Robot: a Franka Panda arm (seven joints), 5 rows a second.
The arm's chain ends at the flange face. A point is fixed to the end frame.
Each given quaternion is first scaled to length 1.
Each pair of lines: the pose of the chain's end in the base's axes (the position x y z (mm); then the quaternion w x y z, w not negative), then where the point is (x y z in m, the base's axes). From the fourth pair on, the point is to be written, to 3 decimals.
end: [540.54 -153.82 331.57 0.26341 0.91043 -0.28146 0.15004]
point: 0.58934 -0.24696 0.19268
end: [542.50 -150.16 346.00 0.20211 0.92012 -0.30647 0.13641]
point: 0.59174 -0.22568 0.19694
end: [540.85 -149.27 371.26 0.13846 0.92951 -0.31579 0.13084]
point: 0.59491 -0.20521 0.21539
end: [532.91 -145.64 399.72 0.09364 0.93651 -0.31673 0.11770]
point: 0.588 -0.186 0.239
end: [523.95 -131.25 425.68 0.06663 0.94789 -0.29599 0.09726]
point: 0.576 -0.159 0.262
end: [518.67 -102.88 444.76 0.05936 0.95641 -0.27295 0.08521]
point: 0.568 -0.126 0.279
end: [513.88 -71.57 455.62 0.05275 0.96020 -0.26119 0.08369]
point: 0.564 -0.091 0.290
